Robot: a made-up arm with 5 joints.
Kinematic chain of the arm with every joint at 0, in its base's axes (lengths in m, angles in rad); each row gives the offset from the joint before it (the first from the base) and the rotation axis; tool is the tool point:
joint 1: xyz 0 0 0.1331 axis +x
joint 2: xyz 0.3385 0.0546 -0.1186 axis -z
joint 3: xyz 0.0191 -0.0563 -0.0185 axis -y
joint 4: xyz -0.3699 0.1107 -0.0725 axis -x
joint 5: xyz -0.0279 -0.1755 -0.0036 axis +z
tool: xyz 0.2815 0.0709 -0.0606
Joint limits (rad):
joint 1: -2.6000..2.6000
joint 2: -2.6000..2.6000
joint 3: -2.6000..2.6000
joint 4: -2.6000..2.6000
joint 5: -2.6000..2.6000
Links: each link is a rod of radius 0.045 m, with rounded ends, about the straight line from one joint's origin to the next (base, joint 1, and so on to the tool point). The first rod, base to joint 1, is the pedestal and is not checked.
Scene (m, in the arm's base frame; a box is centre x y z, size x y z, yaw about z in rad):
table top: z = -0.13
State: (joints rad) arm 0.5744 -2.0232 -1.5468 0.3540 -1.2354
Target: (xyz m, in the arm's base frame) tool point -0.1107 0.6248 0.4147
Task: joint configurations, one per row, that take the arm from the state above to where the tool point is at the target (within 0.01 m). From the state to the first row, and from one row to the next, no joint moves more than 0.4 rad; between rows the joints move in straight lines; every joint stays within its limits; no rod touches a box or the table.
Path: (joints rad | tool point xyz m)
1: 0.7143 -1.8217 -1.4334 0.7011 -1.4628 | 0.6215 0.0906 0.4498
2: 0.8541 -1.6202 -1.3201 1.0482 -1.6903 | 0.5600 -0.0299 0.5346
3: 0.9940 -1.4186 -1.2067 1.3953 -1.9177 | 0.4601 -0.1920 0.5618
4: 1.1338 -1.2171 -1.0934 1.7424 -2.1451 | 0.3207 -0.3443 0.5178
5: 1.2737 -1.0156 -0.9800 2.0896 -2.3726 | 0.1528 -0.4361 0.4233
6: 1.4136 -0.8141 -0.8667 2.4367 -2.6000 | -0.0197 -0.4427 0.3217
7: 1.4755 -0.7715 -0.5007 2.4418 -2.6000 | -0.1627 -0.3462 0.1585
8: 1.5375 -0.7290 -0.1347 2.4470 -2.6000 | -0.2744 -0.1654 0.0564
9: 1.5995 -0.6864 0.2312 2.4522 -2.6000 | -0.3344 0.0642 0.0362
10: 1.6614 -0.6439 0.5972 2.4574 -2.6000 | -0.3285 0.2995 0.1008
11: 1.7234 -0.6014 0.9631 2.4625 -2.6000 | -0.2521 0.4979 0.2363
12: 1.7854 -0.5588 1.3291 2.4677 -2.6000 | -0.1107 0.6248 0.4147

